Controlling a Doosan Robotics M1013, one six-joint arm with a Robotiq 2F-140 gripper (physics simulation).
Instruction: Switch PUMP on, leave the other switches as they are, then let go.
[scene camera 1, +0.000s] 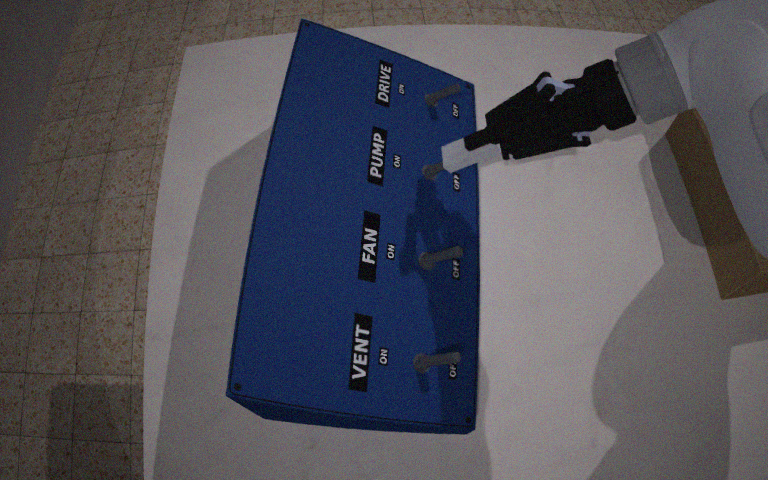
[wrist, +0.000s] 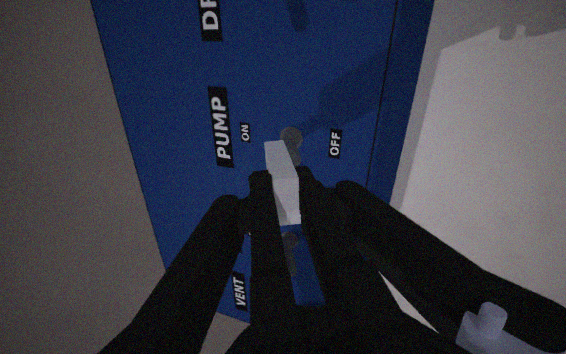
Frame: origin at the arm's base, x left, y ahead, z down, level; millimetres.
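Seen in the pictures: gripper, between the fingertips: (scene camera 1: 445, 159) (wrist: 275, 159).
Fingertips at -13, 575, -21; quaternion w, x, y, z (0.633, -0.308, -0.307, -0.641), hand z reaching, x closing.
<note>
Pixels of each thing's middle, then the offset from my fingertips to it, as dx, dy, dz. Level surfaces: height alone.
- blue switch box, middle of its body: (scene camera 1: 368, 222) (wrist: 264, 163) +48, +93, +65
- PUMP lever, middle of its body: (wrist: 290, 149) (scene camera 1: 445, 165) -3, -1, +16
- DRIVE lever, middle of its body: (scene camera 1: 445, 92) -123, -12, +16
- FAN lever, middle of its body: (wrist: 288, 256) (scene camera 1: 443, 255) +116, +9, +16
- VENT lever, middle of its body: (scene camera 1: 440, 359) +236, +20, +16
- white table top, height of its surface: dz +129
The blue switch box (scene camera 1: 317, 226) (wrist: 165, 100) has four grey levers in a row. The PUMP lever (scene camera 1: 432, 171) (wrist: 291, 136) is partly hidden by the pale fingertips; its exact tilt is hard to tell. The DRIVE lever (scene camera 1: 444, 95), FAN lever (scene camera 1: 444, 256) and VENT lever (scene camera 1: 440, 360) lean toward OFF in the scene view. My gripper (scene camera 1: 451, 158) (wrist: 275, 159) is shut with nothing held. Its fingertips are right at the PUMP lever, overlapping it on the ON-label side in the wrist view. Contact cannot be made out.
The box stands on a white table top (scene camera 1: 566, 226) (wrist: 480, 125). The arm reaches in from the right in the scene view, above a brown block (scene camera 1: 713, 226). Tiled floor (scene camera 1: 84, 254) lies beyond the table's left edge. The DRIVE lever stands to one side of the fingers, FAN to the other.
</note>
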